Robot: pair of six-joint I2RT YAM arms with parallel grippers.
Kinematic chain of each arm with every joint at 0, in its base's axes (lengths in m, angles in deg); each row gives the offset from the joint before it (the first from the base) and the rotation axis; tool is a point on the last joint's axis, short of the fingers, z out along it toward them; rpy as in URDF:
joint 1: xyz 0 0 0.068 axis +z
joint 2: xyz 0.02 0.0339 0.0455 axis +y
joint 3: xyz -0.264 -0.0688 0 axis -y
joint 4: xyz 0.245 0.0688 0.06 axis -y
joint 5: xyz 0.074 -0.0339 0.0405 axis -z
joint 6: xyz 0.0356 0 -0.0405 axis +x
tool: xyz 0 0 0 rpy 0 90 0
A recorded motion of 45 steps. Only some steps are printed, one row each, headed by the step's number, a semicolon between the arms.
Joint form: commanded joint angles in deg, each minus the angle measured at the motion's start. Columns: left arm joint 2, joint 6, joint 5, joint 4, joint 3, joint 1; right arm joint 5, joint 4, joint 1, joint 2, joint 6, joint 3.
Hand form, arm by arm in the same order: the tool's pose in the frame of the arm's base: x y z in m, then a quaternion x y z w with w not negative. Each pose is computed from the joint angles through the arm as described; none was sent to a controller.
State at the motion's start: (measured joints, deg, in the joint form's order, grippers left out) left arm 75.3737 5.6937 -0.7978 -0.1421 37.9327 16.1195; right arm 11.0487 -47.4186 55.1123 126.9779 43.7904 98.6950
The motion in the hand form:
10: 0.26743 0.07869 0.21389 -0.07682 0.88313 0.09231 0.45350; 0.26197 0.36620 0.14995 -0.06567 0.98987 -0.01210 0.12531
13: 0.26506 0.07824 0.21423 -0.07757 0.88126 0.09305 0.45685; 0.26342 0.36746 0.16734 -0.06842 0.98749 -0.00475 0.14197
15: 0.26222 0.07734 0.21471 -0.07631 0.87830 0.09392 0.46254; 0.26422 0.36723 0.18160 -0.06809 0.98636 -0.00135 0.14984
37: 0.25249 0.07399 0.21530 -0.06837 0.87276 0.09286 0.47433; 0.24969 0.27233 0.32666 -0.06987 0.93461 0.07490 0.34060
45: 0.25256 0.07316 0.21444 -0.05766 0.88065 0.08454 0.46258; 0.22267 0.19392 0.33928 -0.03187 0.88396 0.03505 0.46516
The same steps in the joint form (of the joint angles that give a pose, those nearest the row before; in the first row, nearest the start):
10: 0.20 0.79 0.72 0.58 2.33 0.27; 1.06 -7.53 0.26 3.00 3.14 4.21
13: -0.49 0.73 0.71 0.92 1.76 0.31; 1.99 -8.60 0.27 1.74 2.53 5.97
15: -1.37 0.81 0.79 1.57 0.97 0.31; 2.43 -10.30 0.20 0.85 2.34 7.69
37: -4.25 1.37 1.54 2.51 -1.38 0.31; 9.67 -1.62 -5.68 -28.94 -9.70 -5.62
45: -4.01 2.21 2.72 0.42 -0.76 0.30; 19.64 11.91 -10.53 -48.74 -17.58 -26.01

